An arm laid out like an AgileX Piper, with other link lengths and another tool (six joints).
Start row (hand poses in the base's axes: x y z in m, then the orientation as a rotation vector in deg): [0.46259 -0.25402 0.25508 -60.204 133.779 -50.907]
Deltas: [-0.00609 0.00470 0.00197 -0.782 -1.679 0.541]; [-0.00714 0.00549 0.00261 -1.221 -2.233 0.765]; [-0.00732 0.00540 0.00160 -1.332 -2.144 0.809]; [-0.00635 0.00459 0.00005 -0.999 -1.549 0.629]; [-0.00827 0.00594 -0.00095 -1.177 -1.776 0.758]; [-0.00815 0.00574 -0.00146 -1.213 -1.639 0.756]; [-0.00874 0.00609 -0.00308 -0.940 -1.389 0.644]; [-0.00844 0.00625 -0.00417 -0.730 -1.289 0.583]
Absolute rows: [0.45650 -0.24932 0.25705 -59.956 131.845 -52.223]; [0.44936 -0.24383 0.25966 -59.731 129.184 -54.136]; [0.44204 -0.23843 0.26126 -59.637 126.517 -56.086]; [0.43569 -0.23384 0.26131 -59.614 124.535 -57.487]; [0.42742 -0.22790 0.26036 -59.621 122.214 -59.080]; [0.41927 -0.22216 0.25890 -59.723 119.978 -60.638]; [0.41053 -0.21607 0.25582 -59.756 118.099 -61.830]; [0.40209 -0.20982 0.25165 -59.693 116.408 -62.763]
